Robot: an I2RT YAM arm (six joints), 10 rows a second.
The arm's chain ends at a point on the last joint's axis. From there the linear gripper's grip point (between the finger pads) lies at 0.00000 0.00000 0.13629 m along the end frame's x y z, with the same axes.
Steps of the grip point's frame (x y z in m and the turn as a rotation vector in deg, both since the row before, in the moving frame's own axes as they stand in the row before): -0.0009 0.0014 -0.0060 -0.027 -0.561 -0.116; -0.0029 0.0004 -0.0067 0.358 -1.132 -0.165; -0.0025 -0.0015 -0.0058 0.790 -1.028 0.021; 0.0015 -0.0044 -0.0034 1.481 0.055 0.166
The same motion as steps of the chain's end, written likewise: 0.0004 0.0013 -0.0060 -0.027 -0.561 -0.116; -0.0002 0.0012 -0.0067 0.358 -1.132 -0.165; -0.0001 0.0004 -0.0058 0.790 -1.028 0.021; 0.0014 -0.0009 -0.0034 1.481 0.055 0.166
